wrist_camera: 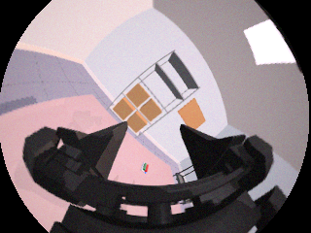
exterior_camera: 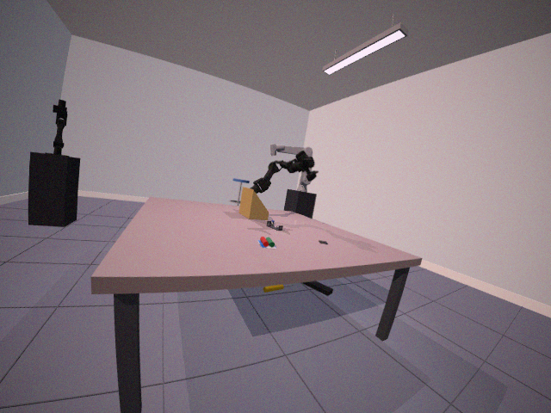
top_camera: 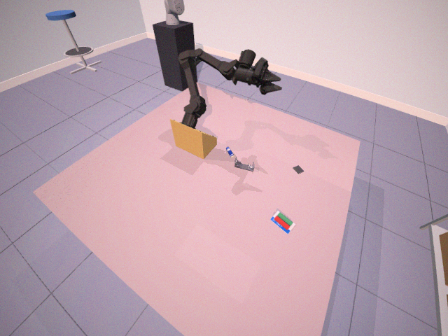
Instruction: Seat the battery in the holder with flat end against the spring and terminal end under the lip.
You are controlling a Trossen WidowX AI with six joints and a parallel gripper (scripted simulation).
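My gripper tip is now 370 mm above the battery, 140 mm to the left of it and 140 mm past it.
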